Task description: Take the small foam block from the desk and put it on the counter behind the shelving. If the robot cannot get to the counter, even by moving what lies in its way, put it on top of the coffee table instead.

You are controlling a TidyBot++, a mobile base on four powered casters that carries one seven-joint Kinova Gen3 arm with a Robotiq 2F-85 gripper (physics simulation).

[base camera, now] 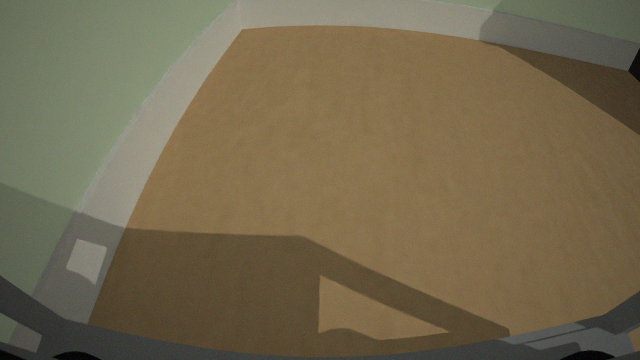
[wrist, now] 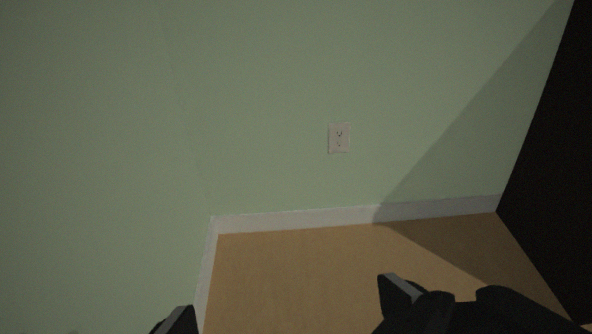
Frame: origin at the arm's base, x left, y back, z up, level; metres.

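Seen in the pictures: gripper, between the fingertips: (wrist: 289, 311).
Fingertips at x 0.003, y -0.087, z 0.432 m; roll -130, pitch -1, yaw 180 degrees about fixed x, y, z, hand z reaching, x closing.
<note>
A point is followed by its place in that frame.
My gripper (wrist: 289, 311) {z 0.432, x 0.003, y -0.087 m} is open at the bottom of the wrist view, its two dark fingers far apart with floor and a strip of baseboard behind the gap. No block shows between the fingers. The small foam block, the desk, the counter, the shelving and the coffee table cannot be made out in either view.
Pale green walls (base camera: 75, 75) {z -0.187, x 0.291, y -0.391 m} (wrist: 260, 100) {z 0.155, x -0.004, y -0.936 m} with a white baseboard (base camera: 165, 112) {z -0.352, x 0.265, y -0.524 m} (wrist: 300, 218) {z -0.340, x -0.103, y -0.914 m} meet in a corner ahead and to the left. A wall outlet (wrist: 339, 138) {z 0.004, x -0.245, y -0.909 m} is on the far wall. A tall dark surface (wrist: 560, 165) {z -0.024, x -0.902, y -0.653 m} stands at the right. Shadows cross the tan floor (base camera: 375, 150) {z -0.397, x -0.059, y -0.462 m} (wrist: 300, 270) {z -0.397, x -0.069, y -0.716 m}.
</note>
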